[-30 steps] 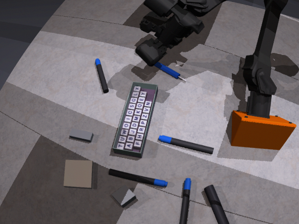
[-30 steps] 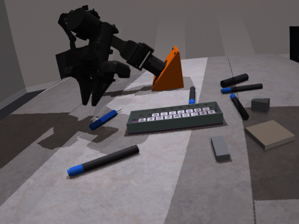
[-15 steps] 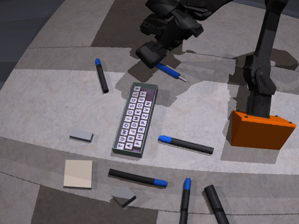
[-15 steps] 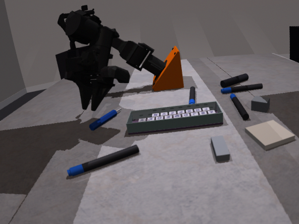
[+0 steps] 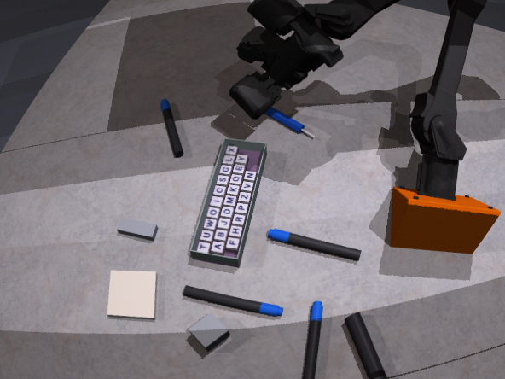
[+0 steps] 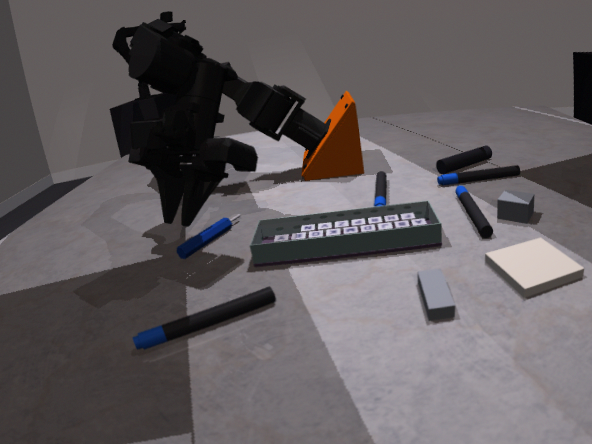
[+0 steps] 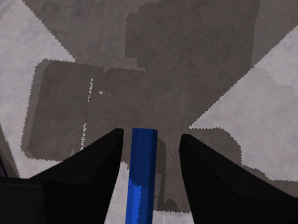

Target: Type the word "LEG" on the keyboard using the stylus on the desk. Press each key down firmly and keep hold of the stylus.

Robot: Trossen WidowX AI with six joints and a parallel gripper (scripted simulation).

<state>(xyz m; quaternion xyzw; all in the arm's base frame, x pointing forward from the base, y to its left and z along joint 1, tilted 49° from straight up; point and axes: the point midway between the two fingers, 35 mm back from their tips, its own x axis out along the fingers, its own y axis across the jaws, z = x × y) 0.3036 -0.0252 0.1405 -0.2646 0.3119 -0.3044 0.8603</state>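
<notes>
The stylus lies 7 cm behind my gripper tip, 4 cm below it and 3 cm to the left of it. Round my gripper tip: beige pad (40 cm to the left, 7 cm ahead, 4 cm below).
</notes>
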